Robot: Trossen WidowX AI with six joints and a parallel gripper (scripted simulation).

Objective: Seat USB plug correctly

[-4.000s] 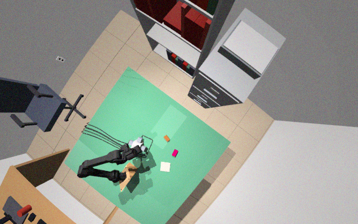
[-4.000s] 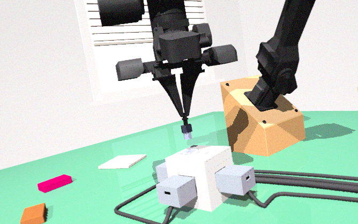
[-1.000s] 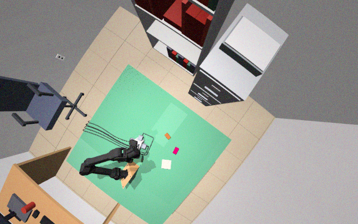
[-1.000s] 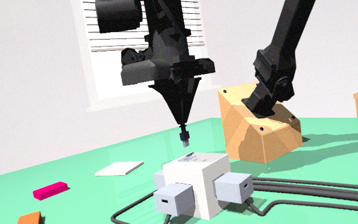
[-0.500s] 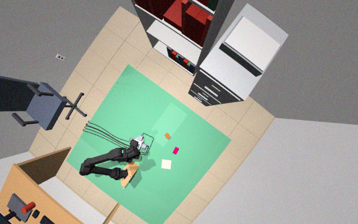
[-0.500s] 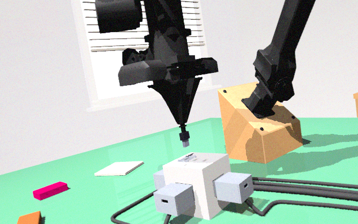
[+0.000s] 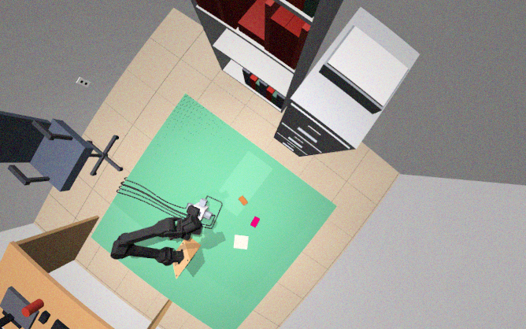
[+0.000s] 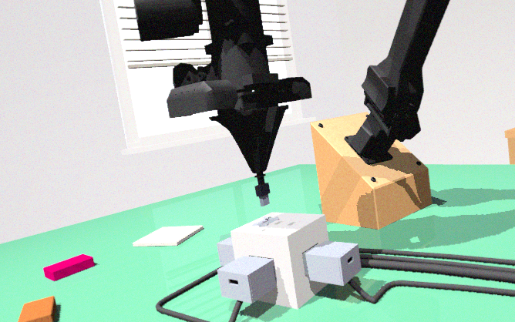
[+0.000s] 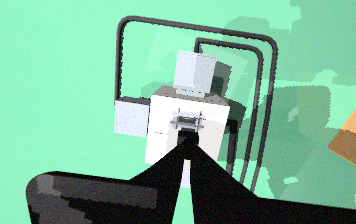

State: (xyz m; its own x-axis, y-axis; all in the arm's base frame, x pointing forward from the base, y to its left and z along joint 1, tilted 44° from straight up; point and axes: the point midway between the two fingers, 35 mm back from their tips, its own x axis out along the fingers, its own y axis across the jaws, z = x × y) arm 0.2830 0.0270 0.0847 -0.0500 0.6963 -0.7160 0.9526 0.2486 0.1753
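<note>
Right now the USB plug is 20 mm below my gripper tip. From my gripper tip the other things lie so: socket: 60 mm below; then white flat card: 10 mm behind, 330 mm to the right, 130 mm below; then orange block: 230 mm ahead, 160 mm to the right, 130 mm below.
</note>
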